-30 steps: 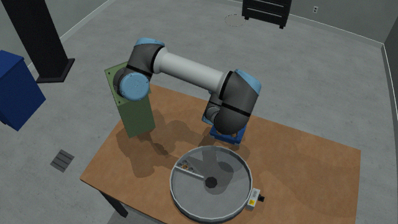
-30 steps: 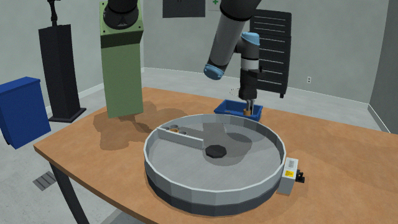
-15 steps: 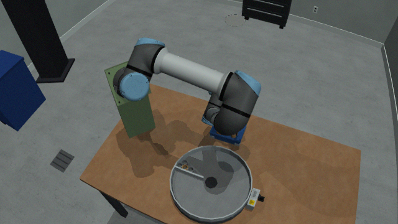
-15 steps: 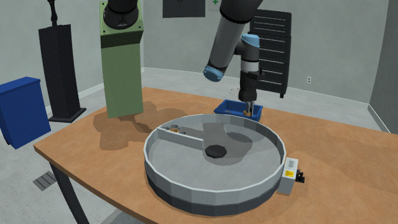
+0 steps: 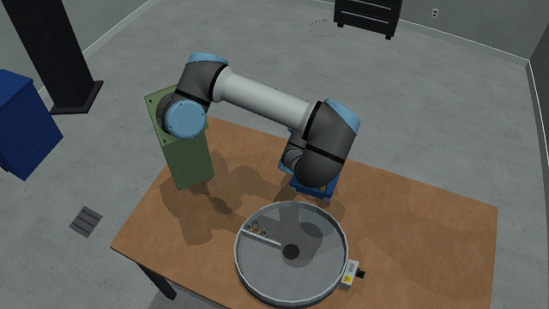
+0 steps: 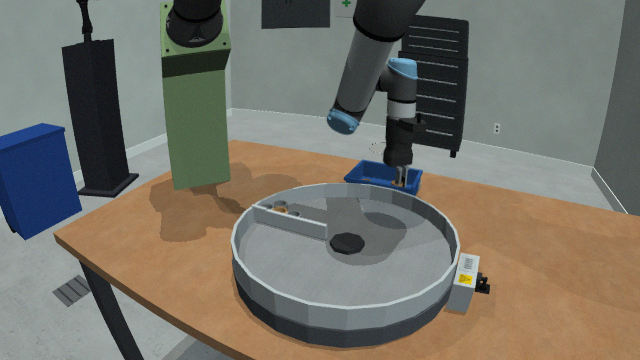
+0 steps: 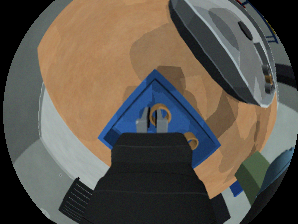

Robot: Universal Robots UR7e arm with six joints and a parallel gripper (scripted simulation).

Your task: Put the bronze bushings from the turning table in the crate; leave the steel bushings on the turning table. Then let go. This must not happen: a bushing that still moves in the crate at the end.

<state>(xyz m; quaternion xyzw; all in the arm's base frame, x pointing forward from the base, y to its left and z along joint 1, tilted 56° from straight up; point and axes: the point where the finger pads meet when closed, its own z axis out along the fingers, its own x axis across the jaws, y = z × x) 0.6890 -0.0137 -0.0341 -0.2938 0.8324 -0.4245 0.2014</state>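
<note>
Now: hand 4 cm to the right of the blue crate, 4 cm past it and 2 cm above it. Round my hand: grey turning table: 32 cm to the right, 14 cm behind, 1 cm above.
</note>
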